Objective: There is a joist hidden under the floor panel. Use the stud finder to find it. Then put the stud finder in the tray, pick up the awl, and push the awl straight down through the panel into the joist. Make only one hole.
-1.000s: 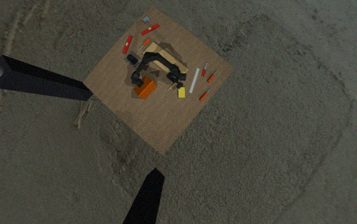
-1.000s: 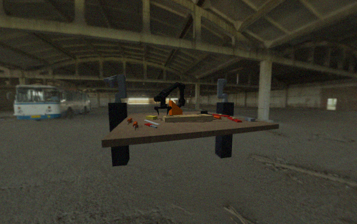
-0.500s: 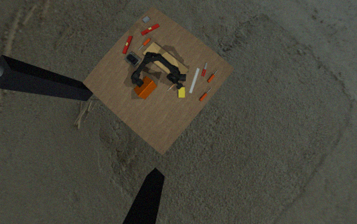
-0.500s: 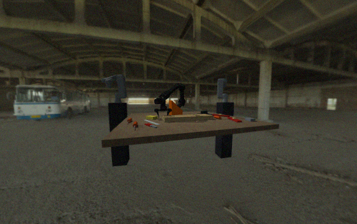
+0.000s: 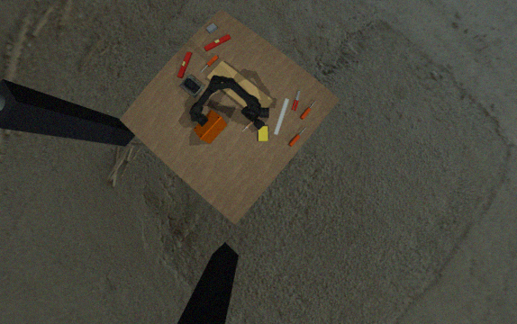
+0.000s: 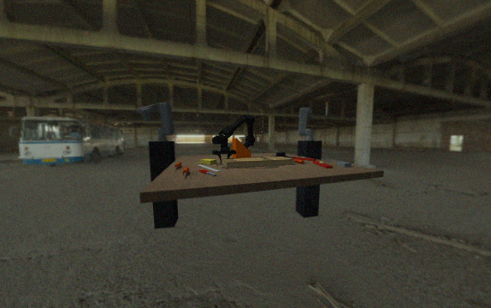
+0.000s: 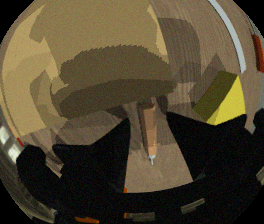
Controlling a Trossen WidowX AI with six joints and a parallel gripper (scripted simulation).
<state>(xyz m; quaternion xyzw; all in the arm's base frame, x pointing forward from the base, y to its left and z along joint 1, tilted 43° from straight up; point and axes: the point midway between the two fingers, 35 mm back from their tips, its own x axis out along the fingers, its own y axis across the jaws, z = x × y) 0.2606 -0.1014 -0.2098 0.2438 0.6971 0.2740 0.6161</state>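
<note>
The awl lies 6 cm behind my gripper tip. Round my gripper tip: grey tray: 55 cm to the left, 14 cm behind, 1 cm above; then white ruler: 19 cm ahead, 13 cm to the right; then yellow stud finder: 12 cm to the right, 1 cm behind, 1 cm above.
</note>
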